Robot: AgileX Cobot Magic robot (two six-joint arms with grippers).
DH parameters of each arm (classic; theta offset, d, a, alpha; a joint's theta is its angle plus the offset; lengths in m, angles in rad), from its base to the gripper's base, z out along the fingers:
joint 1: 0 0.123 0 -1.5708
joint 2: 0.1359 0 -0.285 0
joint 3: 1.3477 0 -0.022 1.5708
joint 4: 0 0.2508 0 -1.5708
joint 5: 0 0 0.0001 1.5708
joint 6: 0 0.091 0 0
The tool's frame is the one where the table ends.
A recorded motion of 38 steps. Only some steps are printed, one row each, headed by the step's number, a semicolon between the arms.
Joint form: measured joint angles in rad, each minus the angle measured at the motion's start. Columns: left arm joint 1, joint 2, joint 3, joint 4, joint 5, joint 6; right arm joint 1, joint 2, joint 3, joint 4, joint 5, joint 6.
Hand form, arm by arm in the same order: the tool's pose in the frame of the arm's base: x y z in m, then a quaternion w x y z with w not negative. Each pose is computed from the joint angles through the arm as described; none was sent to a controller.
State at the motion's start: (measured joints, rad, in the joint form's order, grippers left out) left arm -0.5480 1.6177 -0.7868 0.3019 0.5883 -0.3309; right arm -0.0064 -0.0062 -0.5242 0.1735 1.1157 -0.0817
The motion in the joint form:
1: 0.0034 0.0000 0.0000 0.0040 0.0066 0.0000; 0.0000 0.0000 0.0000 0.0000 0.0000 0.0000
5: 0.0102 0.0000 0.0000 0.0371 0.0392 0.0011; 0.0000 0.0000 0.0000 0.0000 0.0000 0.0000
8: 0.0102 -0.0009 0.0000 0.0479 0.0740 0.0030; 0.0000 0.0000 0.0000 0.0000 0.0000 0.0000
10: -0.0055 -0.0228 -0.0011 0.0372 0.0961 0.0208; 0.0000 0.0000 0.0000 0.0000 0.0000 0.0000
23: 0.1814 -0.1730 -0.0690 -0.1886 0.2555 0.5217; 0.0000 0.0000 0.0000 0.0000 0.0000 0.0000
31: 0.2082 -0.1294 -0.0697 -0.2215 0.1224 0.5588; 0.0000 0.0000 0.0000 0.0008 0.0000 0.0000
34: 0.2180 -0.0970 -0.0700 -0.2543 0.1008 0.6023; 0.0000 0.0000 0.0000 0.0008 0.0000 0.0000
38: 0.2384 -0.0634 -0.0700 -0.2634 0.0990 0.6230; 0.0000 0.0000 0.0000 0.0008 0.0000 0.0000
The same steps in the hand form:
1: 0.2421 -0.1287 0.1628 0.14583 0.21947 0.96376 0.04152; -0.0116 0.0142 0.2805 0.51239 -0.03926 0.85548 0.06385
5: 0.2421 -0.1237 0.1627 0.13625 0.22714 0.96239 0.06049; -0.0116 0.0142 0.2805 0.51239 -0.03926 0.85548 0.06385
8: 0.2403 -0.1210 0.1626 0.12347 0.23000 0.96257 0.07293; -0.0116 0.0142 0.2805 0.51239 -0.03926 0.85548 0.06385
10: 0.2361 -0.1233 0.1683 0.12352 0.23976 0.96024 0.07211; -0.0116 0.0142 0.2805 0.51239 -0.03926 0.85548 0.06385
23: 0.2396 -0.0838 0.2183 0.11586 0.30430 0.94481 0.03623; -0.0116 0.0142 0.2805 0.51239 -0.03926 0.85548 0.06385
31: 0.2556 -0.0853 0.2101 0.15844 0.30128 0.94003 0.02185; -0.0116 0.0143 0.2805 0.51239 -0.03929 0.85545 0.06425
34: 0.2600 -0.0862 0.2019 0.15232 0.30781 0.93908 0.01329; -0.0116 0.0143 0.2805 0.51239 -0.03929 0.85545 0.06425
38: 0.2641 -0.0821 0.1926 0.13627 0.30601 0.94214 0.01293; -0.0116 0.0143 0.2805 0.51239 -0.03929 0.85545 0.06425

